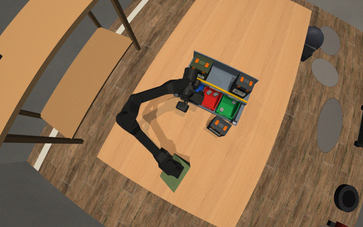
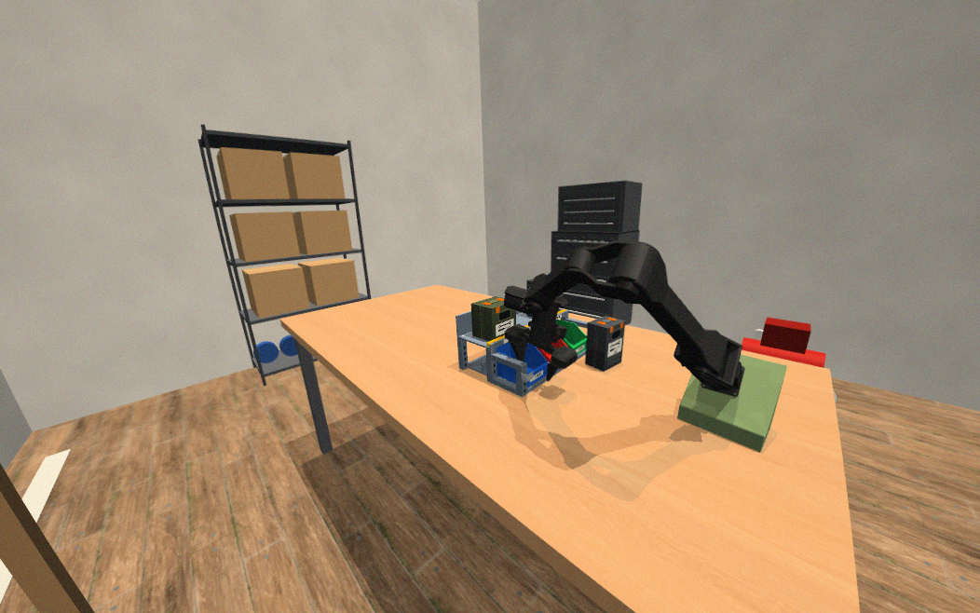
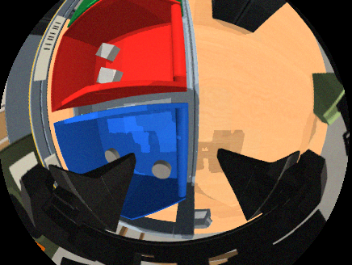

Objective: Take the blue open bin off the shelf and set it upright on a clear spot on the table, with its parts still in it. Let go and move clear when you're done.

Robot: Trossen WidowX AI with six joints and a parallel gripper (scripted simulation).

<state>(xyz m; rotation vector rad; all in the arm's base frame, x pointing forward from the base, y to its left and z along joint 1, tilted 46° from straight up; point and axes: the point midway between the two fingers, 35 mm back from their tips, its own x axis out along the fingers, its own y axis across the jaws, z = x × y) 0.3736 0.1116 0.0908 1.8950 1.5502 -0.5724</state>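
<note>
Right now my hand is 60 mm short of the blue open bin and 20 mm above it. Also, from my hand: olive case (140 mm ahead, 10 mm to the left, 90 mm above); red bin (70 mm ahead, 110 mm to the right, 20 mm below); green bin (70 mm ahead, 220 mm to the right, 20 mm below).
</note>
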